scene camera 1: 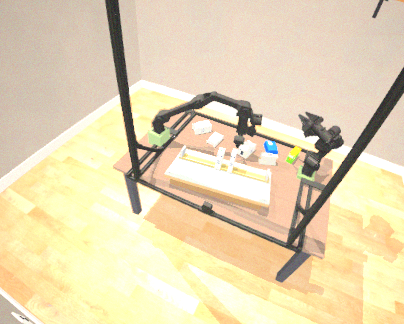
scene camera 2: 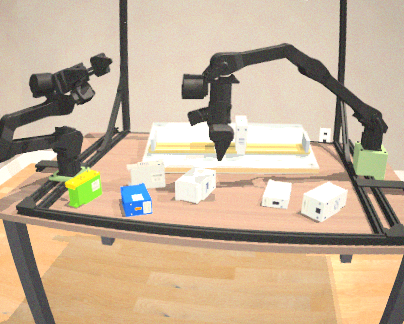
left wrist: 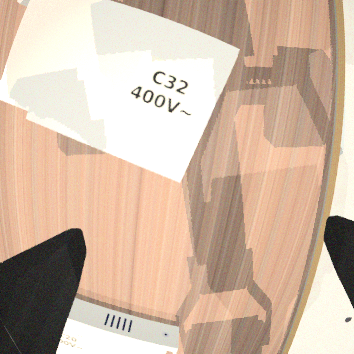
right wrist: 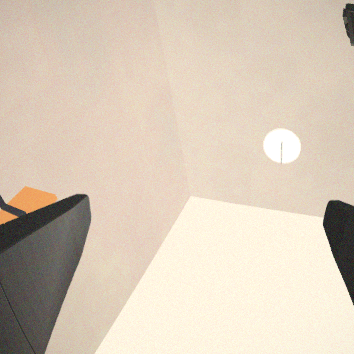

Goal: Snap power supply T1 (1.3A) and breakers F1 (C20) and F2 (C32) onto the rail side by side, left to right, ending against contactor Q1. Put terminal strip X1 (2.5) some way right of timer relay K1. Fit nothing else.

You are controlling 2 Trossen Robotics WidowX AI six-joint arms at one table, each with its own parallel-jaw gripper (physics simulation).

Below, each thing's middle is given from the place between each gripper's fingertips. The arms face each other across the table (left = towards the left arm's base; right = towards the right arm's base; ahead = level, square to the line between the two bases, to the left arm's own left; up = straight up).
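My right gripper is 32 cm above the green-and-yellow module (scene camera 2: 82,189), 6 cm to the left of it and 3 cm short of it. Counting from my right hand, there's the blue module (scene camera 2: 136,201), 34 cm below, 8 cm to the left and 6 cm ahead; the white mounting plate (scene camera 2: 232,163), 32 cm below, 36 cm to the left and 29 cm behind; and the white baseplate with yellow rail (scene camera 2: 305,142), 31 cm below, 36 cm to the left and 29 cm behind.
From my left hand, the white baseplate with yellow rail is 40 mm below, 60 mm to the left and 240 mm behind, and the white mounting plate is 50 mm below, 60 mm to the left and 240 mm behind. The blue module is 70 mm below my left hand, 220 mm to the right of it and 120 mm ahead of it, while the green-and-yellow module is 60 mm below my left hand, 370 mm to the right of it and 80 mm ahead of it. Going by its middle, the green-and-yellow module is nearer to my right gripper than to my left hand.
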